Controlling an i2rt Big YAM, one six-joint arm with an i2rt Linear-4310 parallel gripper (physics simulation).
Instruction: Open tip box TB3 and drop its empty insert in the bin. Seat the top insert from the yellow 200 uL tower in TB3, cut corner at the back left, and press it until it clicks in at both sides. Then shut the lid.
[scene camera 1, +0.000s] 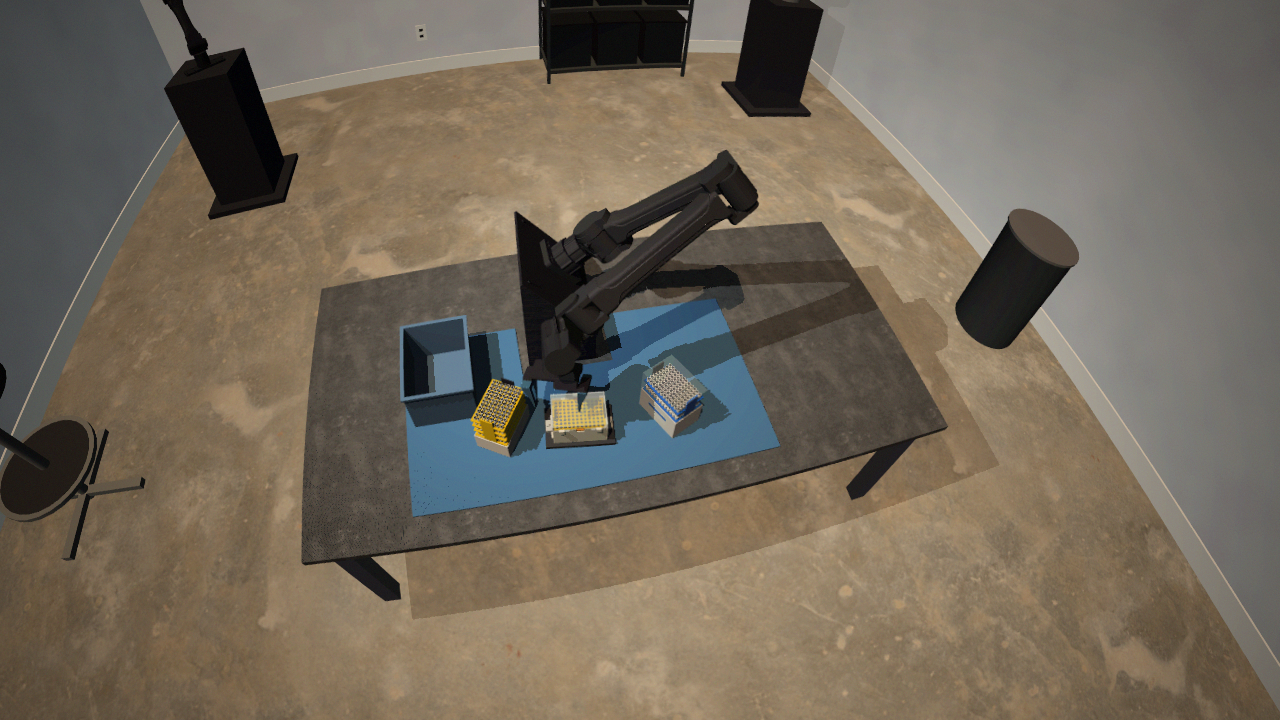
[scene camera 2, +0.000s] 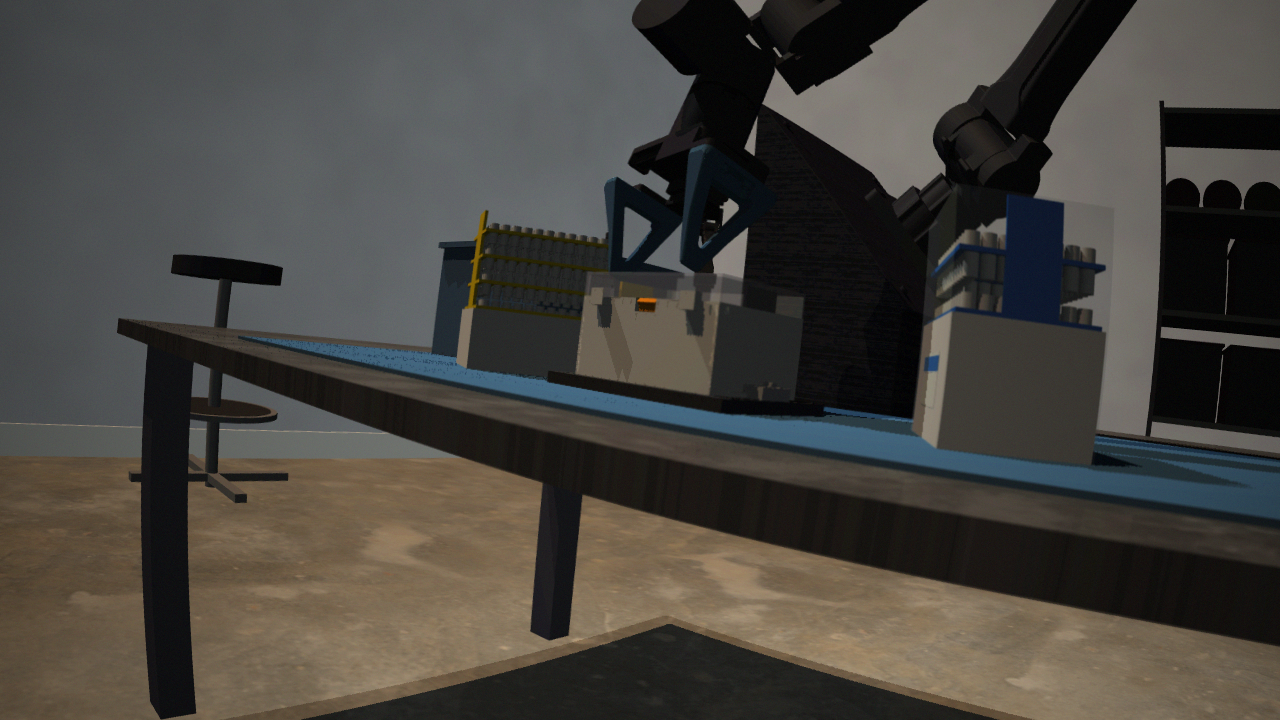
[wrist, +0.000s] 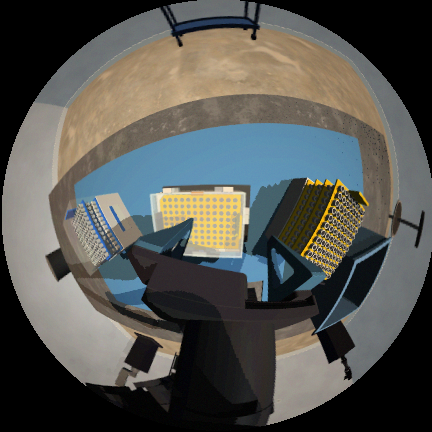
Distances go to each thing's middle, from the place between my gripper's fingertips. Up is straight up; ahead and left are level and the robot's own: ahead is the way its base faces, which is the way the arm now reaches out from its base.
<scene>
I see the blue tip tower (scene camera 2: 1014, 340) 260 mm to the left of my hand, 20 mm below it and 20 mm ahead of it. Also, from my hand: blue bin (scene camera 1: 437, 384): 260 mm to the right, 170 mm behind, 20 mm below.
</scene>
